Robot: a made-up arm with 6 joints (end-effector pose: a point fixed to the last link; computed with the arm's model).
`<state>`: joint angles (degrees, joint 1 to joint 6).
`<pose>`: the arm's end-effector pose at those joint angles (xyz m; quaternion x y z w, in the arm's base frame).
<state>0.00 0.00 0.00 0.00 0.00 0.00</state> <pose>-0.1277 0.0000 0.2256 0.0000 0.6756 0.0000 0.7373</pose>
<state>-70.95 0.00 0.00 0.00 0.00 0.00</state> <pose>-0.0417 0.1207 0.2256 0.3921 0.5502 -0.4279 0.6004</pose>
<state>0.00 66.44 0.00 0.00 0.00 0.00</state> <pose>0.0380 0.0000 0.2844 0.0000 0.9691 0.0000 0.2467</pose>
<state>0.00 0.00 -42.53 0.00 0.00 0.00</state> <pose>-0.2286 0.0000 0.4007 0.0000 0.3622 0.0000 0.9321</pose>
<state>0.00 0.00 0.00 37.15 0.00 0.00</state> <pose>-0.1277 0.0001 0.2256 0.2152 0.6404 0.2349 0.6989</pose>
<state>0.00 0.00 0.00 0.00 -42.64 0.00</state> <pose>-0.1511 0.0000 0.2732 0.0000 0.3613 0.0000 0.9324</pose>
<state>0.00 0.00 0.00 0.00 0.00 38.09</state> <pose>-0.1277 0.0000 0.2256 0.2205 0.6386 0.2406 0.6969</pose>
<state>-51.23 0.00 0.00 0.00 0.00 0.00</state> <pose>-0.0799 0.0995 0.2256 0.2921 0.6092 -0.3187 0.6648</pose>
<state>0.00 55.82 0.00 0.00 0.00 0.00</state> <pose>0.0086 0.0000 0.2887 0.0000 0.9421 0.0000 0.3353</pose>
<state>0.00 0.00 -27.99 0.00 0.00 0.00</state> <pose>-0.1796 0.0000 0.3500 0.0000 0.4772 0.0000 0.8788</pose>
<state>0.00 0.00 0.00 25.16 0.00 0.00</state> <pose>-0.1277 0.0000 0.2256 0.1471 0.6594 0.1606 0.7196</pose>
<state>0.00 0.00 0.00 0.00 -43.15 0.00</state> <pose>-0.1516 0.0000 0.2737 0.0000 0.3571 0.0000 0.9340</pose>
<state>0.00 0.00 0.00 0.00 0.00 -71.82</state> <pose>-0.1277 0.0000 0.2256 -0.3962 0.5472 -0.4324 0.5971</pose>
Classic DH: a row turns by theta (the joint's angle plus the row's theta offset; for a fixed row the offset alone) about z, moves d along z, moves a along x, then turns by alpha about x. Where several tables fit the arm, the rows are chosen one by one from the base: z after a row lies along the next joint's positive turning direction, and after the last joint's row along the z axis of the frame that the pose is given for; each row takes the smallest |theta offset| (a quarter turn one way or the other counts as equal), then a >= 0, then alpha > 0; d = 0 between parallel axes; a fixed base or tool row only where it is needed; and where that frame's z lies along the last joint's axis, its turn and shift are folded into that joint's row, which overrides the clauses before.
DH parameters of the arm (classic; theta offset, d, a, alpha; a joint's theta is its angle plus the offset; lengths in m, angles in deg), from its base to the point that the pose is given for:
joint 1: 0 0.1285 0 -90
joint 2: 7.78 0 -0.4068 0
joint 3: 77.22 0 -0.018 90
joint 4: 0 0.205 0 -90
joint 5: 0 0 0.0001 90
joint 6: 0 0.073 0 0

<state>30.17 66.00 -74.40 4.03 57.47 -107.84</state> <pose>0.1136 0.0711 0.5334 -0.8570 0.3351 -0.2175 0.3255</pose>
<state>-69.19 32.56 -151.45 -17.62 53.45 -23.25</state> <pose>-0.1648 0.3836 0.6192 0.1629 0.1133 -0.7798 0.5938</pose>
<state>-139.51 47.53 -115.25 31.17 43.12 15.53</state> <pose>0.1166 0.0655 0.7022 0.4601 0.1634 -0.6120 0.6222</pose>
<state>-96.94 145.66 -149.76 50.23 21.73 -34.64</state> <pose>-0.0558 -0.6310 0.3542 0.5449 0.4965 -0.3648 0.5687</pose>
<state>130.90 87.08 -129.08 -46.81 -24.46 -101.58</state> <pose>-0.1419 0.1303 0.7587 -0.0351 -0.2632 -0.0904 0.9599</pose>
